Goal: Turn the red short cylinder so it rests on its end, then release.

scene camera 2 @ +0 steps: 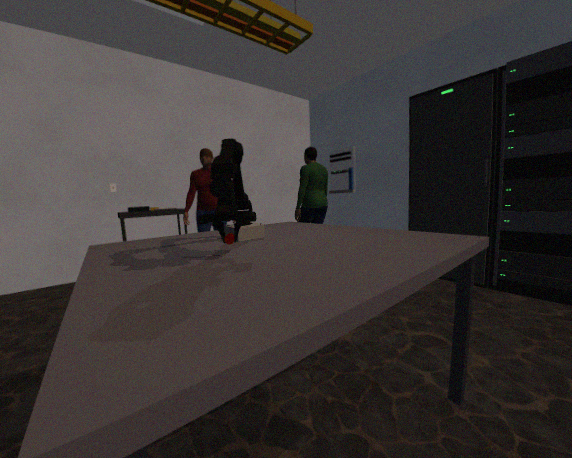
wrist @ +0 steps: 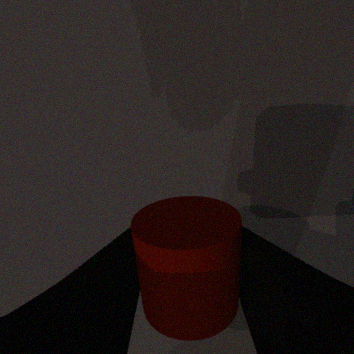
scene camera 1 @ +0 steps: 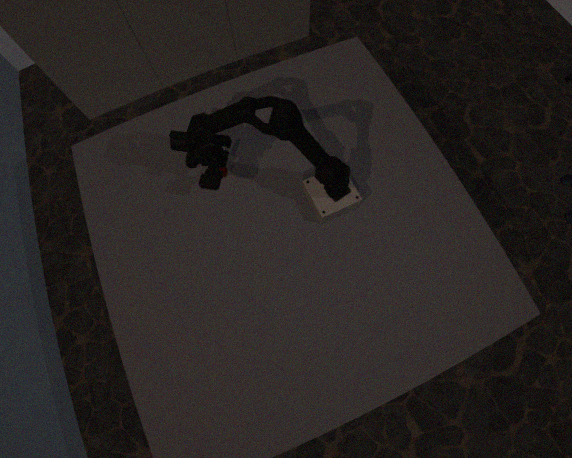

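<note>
The red short cylinder [scene camera 1: 223, 172] [scene camera 2: 229, 239] [wrist: 189, 285] is held between the two black fingers. In the wrist view one flat round end faces up the picture and its curved side shows below, with a finger on each side. My gripper [scene camera 1: 217, 174] [scene camera 2: 228, 235] [wrist: 185, 236] is shut on the cylinder. In scene camera 2 the cylinder shows low, close to the table top [scene camera 1: 280, 300] [scene camera 2: 300, 280]; whether its underside touches the table is too small and dark to tell. The arm partly hides it in scene camera 1.
The arm's pale base plate [scene camera 1: 327, 206] [scene camera 2: 254, 231] sits on the table, to the right of the gripper in scene camera 1. Dark arm shadows fall around the gripper. Two people stand beyond the table, one in red [scene camera 2: 201, 187] and one in green [scene camera 2: 314, 185].
</note>
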